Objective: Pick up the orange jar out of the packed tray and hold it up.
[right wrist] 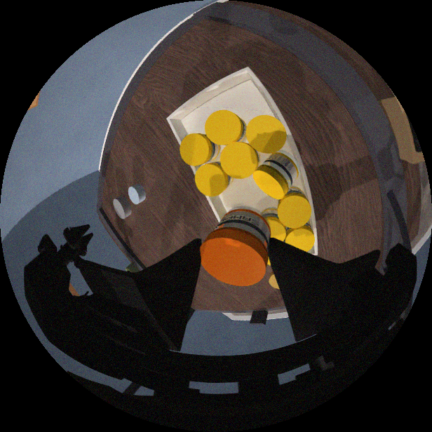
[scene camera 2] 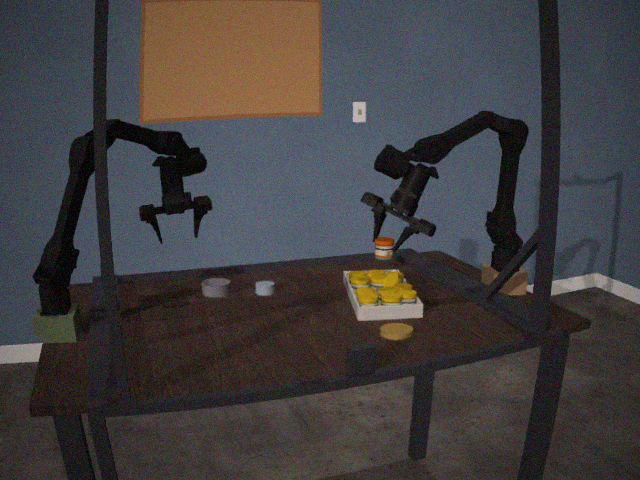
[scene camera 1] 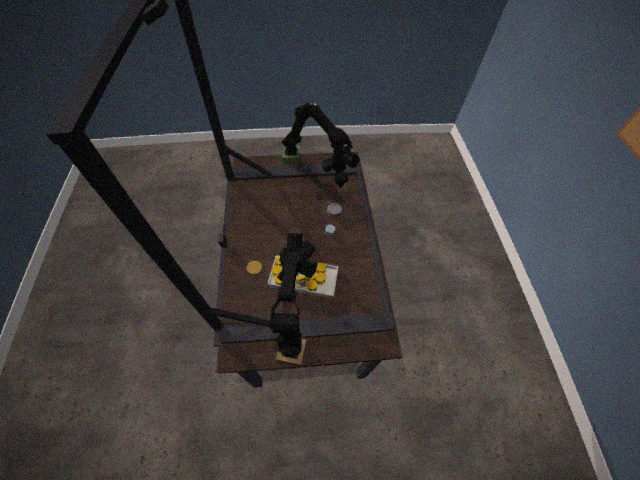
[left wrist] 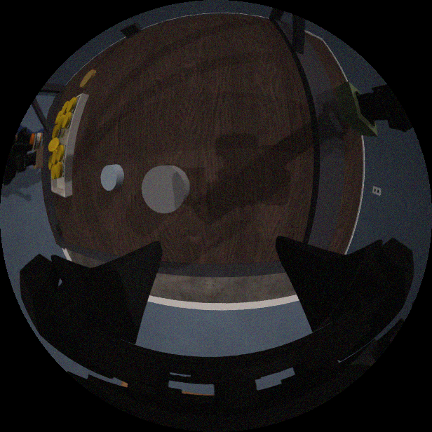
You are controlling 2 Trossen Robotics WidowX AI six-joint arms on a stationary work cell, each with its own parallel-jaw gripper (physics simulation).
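Where they show: left gripper, between the fingertips: (scene camera 2: 178, 240); right gripper, between the fingertips: (scene camera 2: 383, 246); left arm's base, origin of its link: (scene camera 2: 55, 310) (scene camera 1: 291, 151); right arm's base, origin of its link: (scene camera 1: 291, 349).
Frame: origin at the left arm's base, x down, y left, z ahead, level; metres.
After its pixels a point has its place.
Observation:
The orange jar (scene camera 2: 384, 248) {x -0.081, y 0.055, z 0.774 m} (left wrist: 33, 138) (right wrist: 234, 260) has an orange lid and a pale banded label. It is held nearly upright above the back of the white tray (scene camera 1: 325, 286) {x 0.053, y 0.200, z 0.825 m} (scene camera 2: 390, 311) {x 0.038, y -0.048, z 0.754 m} (left wrist: 75, 145) (right wrist: 250, 95), apart from the other jars. My right gripper (scene camera 2: 385, 245) {x -0.079, y 0.079, z 0.781 m} (right wrist: 235, 244) is shut on the orange jar, one finger on each side. Several yellow-lidded jars stand in the tray; one yellow-lidded jar (right wrist: 271, 180) leans in the right wrist view. In scene camera 1 the right arm hides part of the tray. My left gripper (scene camera 2: 178, 240) {x -0.082, y 0.265, z 0.303 m} (left wrist: 219, 245) is open and empty, high above the table.
A grey cylinder (scene camera 1: 334, 208) {x 0.028, y 0.247, z 0.394 m} (scene camera 2: 216, 287) {x 0.031, y 0.211, z 0.391 m} (left wrist: 165, 189) and a smaller light blue cylinder (scene camera 1: 330, 228) {x 0.033, y 0.225, z 0.517 m} (scene camera 2: 264, 288) {x 0.039, y 0.201, z 0.512 m} (left wrist: 111, 177) stand between the arms. A flat tan disc (scene camera 1: 254, 267) {x 0.045, y -0.133, z 0.739 m} (scene camera 2: 396, 331) {x 0.046, y -0.150, z 0.731 m} (left wrist: 88, 78) lies near the tray. Dark frame posts rise around the table.

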